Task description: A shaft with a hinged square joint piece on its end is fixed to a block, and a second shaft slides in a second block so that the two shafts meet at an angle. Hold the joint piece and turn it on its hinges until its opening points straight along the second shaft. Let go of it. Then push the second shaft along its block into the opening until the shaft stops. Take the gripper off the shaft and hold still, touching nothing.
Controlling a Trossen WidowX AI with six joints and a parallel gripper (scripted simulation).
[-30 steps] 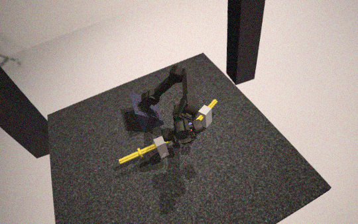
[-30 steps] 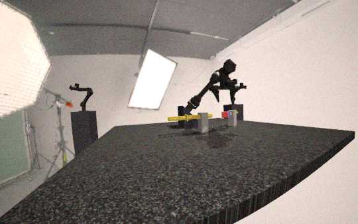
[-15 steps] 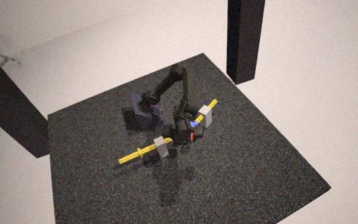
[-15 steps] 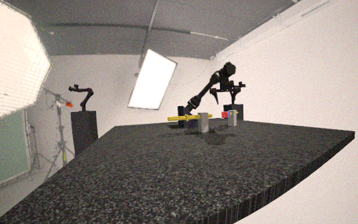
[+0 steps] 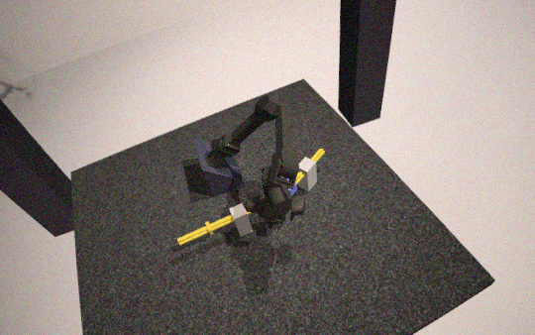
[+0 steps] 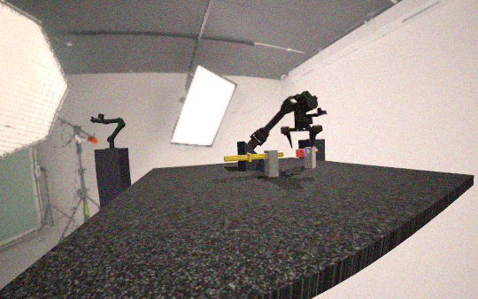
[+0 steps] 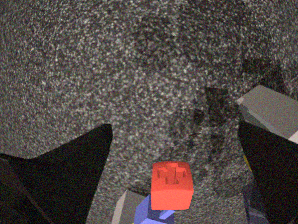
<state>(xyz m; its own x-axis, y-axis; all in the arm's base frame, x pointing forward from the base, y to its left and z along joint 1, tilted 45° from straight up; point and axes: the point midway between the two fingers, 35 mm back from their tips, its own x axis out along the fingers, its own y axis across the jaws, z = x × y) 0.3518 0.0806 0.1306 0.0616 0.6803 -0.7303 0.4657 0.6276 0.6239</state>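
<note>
My gripper tip is now 8 cm past the red joint piece, 4 cm to the right of it and 3 cm above it.
</note>
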